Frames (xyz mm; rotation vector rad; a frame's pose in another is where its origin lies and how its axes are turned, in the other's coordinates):
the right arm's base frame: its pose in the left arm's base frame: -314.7 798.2 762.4 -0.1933 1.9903 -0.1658
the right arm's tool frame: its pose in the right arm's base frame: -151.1 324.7 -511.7 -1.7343 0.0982 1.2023
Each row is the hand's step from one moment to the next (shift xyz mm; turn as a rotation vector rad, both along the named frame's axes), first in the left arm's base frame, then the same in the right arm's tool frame.
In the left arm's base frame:
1: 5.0 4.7 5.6 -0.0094 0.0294 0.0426
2: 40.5 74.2 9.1 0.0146 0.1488 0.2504
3: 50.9 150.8 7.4 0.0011 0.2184 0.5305
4: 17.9 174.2 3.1 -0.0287 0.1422 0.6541
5: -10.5 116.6 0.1 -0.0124 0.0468 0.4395
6: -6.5 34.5 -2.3 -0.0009 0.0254 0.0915
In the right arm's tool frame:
1: -4.3 1.4 7.6 0.0087 0.0293 0.0428
2: -14.2 -33.5 76.8 -0.0206 0.1563 0.2453
3: 2.3 -66.7 144.7 -0.0489 0.3771 0.4296
4: 41.3 -67.4 156.3 -0.0754 0.5220 0.4132
5: 48.7 -39.0 99.1 -0.0733 0.3662 0.2367
6: 18.0 -12.3 27.6 -0.0116 0.0699 0.0632

